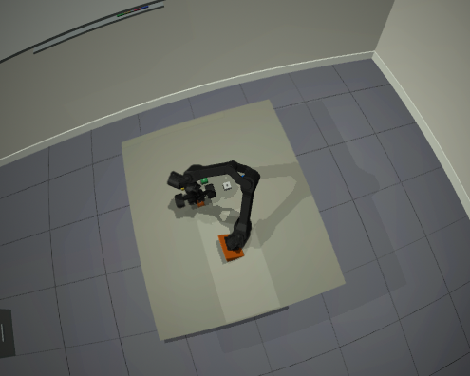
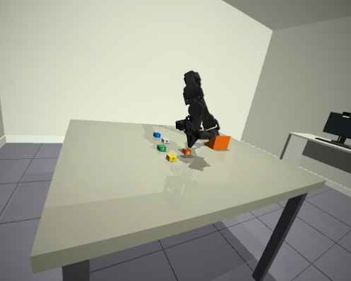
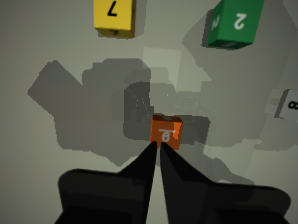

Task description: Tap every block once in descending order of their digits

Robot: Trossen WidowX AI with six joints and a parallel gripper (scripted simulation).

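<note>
The orange block lies 2 cm below my gripper tip and 1 cm to the right of it. Round my gripper tip: green block: 12 cm ahead, 6 cm to the right, 2 cm below; then white block: 16 cm to the right, 5 cm ahead, 2 cm below; then yellow block: 12 cm ahead, 5 cm to the left, 2 cm below.
</note>
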